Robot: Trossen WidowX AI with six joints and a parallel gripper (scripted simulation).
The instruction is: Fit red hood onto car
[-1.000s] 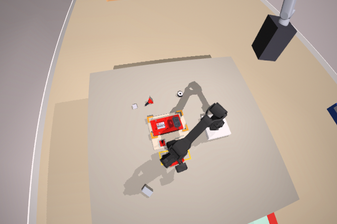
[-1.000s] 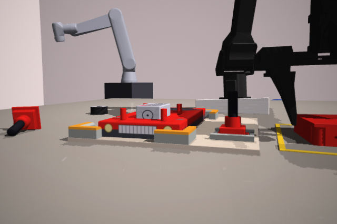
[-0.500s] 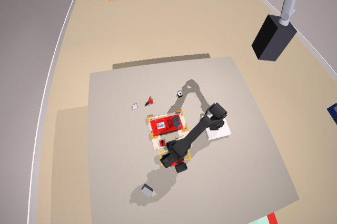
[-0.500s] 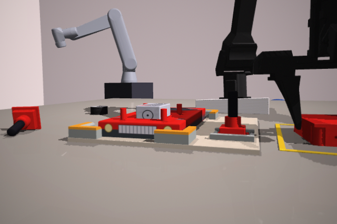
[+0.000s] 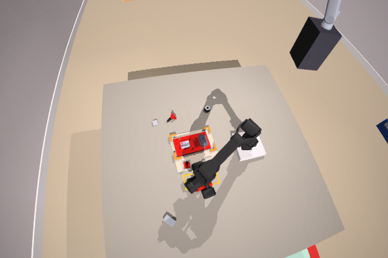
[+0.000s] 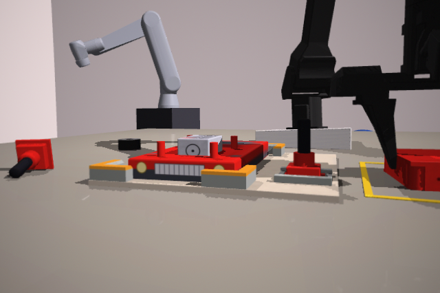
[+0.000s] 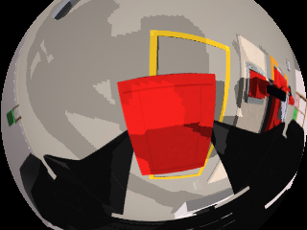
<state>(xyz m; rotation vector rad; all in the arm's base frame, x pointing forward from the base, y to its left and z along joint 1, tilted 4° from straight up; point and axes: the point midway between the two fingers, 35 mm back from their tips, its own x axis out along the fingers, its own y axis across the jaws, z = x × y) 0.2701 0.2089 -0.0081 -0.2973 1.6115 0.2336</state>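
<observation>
Right now the grey engine block is 21 cm to the right of my gripper tip, 9 cm ahead of it and 1 cm above it. From my gripper tip the other things lie so: black wheel: 48 cm to the right, 6 cm behind; then red hood: 1 cm above; then jig: 21 cm to the right, 4 cm ahead.
</observation>
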